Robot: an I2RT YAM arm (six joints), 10 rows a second.
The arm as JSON. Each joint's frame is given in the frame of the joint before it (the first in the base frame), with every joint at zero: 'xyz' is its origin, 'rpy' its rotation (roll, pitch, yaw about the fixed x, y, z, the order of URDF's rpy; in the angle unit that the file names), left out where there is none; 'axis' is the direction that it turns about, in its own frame. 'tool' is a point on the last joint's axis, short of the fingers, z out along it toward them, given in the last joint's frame.
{
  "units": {
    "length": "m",
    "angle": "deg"
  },
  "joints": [
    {
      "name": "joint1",
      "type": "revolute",
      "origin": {
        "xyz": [
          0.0,
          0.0,
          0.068
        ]
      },
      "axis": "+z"
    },
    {
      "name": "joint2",
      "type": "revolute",
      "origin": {
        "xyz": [
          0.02,
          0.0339,
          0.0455
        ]
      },
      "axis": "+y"
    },
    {
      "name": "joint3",
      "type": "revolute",
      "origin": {
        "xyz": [
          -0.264,
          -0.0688,
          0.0
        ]
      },
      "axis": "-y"
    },
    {
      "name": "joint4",
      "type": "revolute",
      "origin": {
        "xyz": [
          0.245,
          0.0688,
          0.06
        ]
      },
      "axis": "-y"
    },
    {
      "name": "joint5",
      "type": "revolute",
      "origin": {
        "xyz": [
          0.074,
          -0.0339,
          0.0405
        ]
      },
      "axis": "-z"
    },
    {
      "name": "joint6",
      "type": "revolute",
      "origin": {
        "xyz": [
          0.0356,
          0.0,
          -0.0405
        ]
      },
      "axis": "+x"
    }
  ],
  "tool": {
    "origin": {
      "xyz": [
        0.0,
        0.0,
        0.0
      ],
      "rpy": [
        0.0,
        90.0,
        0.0
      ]
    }
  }
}
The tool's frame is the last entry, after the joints.
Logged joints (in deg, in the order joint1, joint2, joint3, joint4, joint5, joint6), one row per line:
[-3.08 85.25 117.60 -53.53 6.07 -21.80]
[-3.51 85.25 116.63 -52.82 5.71 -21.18]
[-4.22 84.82 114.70 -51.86 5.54 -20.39]
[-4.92 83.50 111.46 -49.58 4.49 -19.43]
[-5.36 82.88 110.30 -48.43 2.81 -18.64]
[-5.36 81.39 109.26 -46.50 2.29 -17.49]
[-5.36 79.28 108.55 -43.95 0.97 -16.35]
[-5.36 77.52 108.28 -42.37 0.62 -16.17]
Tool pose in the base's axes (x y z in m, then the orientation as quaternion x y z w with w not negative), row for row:
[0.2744 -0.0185 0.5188 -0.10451 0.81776 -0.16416 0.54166]
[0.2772 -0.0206 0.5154 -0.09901 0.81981 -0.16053 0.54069]
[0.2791 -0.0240 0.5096 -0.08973 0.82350 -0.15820 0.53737]
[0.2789 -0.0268 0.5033 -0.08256 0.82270 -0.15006 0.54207]
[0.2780 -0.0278 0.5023 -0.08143 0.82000 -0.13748 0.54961]
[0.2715 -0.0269 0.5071 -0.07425 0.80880 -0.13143 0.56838]
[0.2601 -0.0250 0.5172 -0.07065 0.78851 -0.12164 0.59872]
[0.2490 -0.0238 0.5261 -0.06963 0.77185 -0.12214 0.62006]
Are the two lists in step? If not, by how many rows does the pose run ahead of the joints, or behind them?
They are in step.
